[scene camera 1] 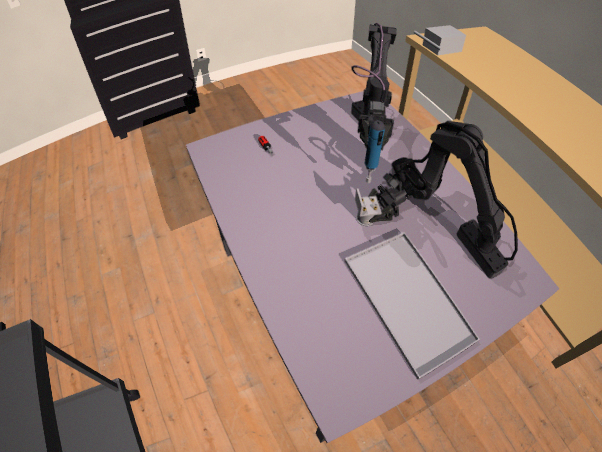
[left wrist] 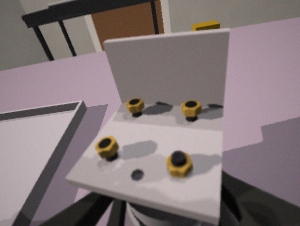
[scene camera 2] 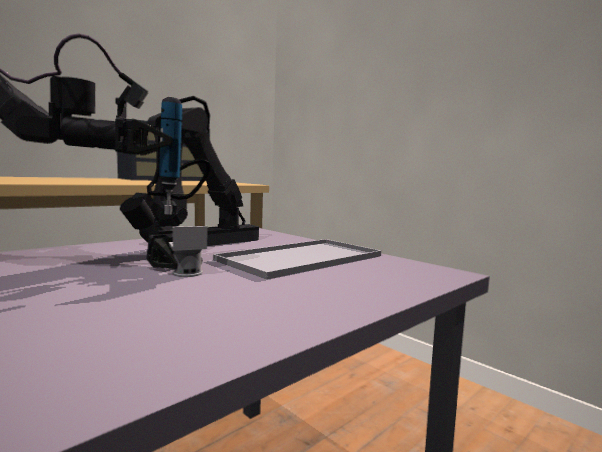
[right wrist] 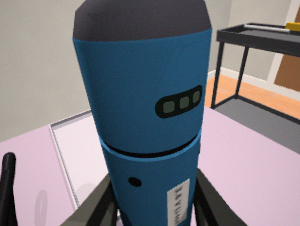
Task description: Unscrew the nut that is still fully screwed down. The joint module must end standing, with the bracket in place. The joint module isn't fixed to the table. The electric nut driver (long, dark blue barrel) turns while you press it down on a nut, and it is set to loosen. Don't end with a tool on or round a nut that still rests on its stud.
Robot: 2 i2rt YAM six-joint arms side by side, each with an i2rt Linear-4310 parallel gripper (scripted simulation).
Note:
In view: the left gripper [scene camera 2: 189, 264], the right gripper [scene camera 2: 174, 141], a shallow tray [scene camera 1: 431, 329], a white L-shaped bracket [left wrist: 165, 70] and a blue nut driver [scene camera 1: 376, 133].
The shallow tray also shows in scene camera 2 [scene camera 2: 268, 262] and in the right wrist view [right wrist: 76, 139]. The blue nut driver shows as well in the right wrist view [right wrist: 145, 76]. The left gripper shows as well in scene camera 1 [scene camera 1: 364, 215] and in the left wrist view [left wrist: 163, 171]. The right wrist view does not show the white L-shaped bracket: it is out of frame. The left wrist view misses the blue nut driver: it is out of frame.

